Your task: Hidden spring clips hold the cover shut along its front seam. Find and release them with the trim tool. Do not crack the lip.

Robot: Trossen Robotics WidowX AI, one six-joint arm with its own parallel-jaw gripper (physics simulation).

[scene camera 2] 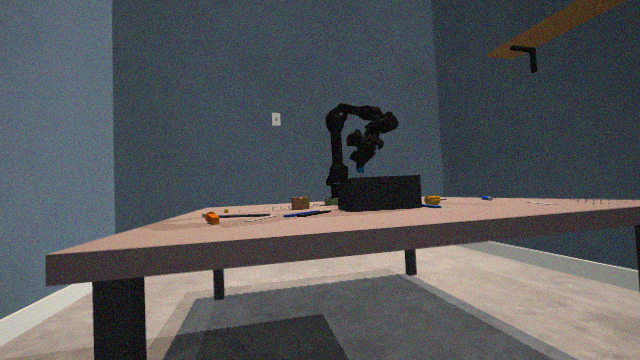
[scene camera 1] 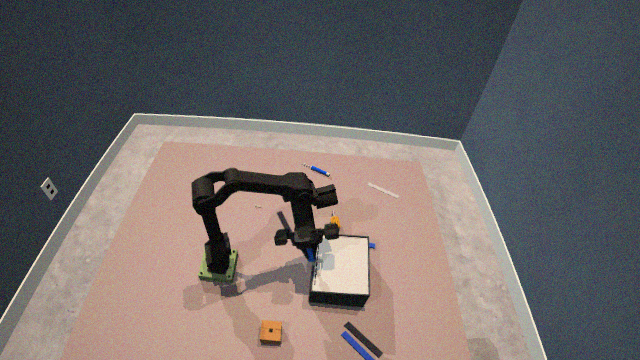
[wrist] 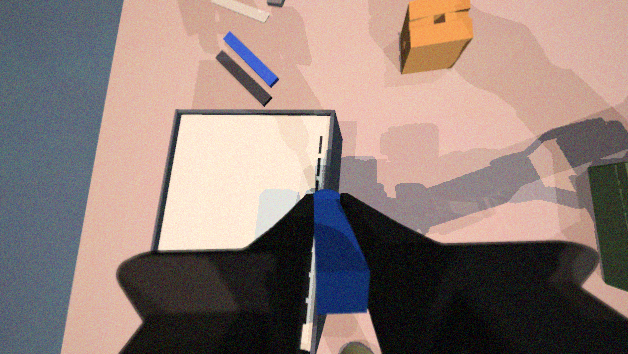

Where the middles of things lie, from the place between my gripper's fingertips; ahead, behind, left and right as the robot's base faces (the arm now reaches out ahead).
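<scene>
I'm seeing the cover (scene camera 1: 342,266) 2 cm to the left of my hand, 10 cm ahead of it and 5 cm below it. There's the blue trim tool (wrist: 342,275) too, 1 cm to the left of my hand, and the orange block (wrist: 428,42) is 10 cm behind my hand, 21 cm to the right of it and 12 cm below it.
</scene>
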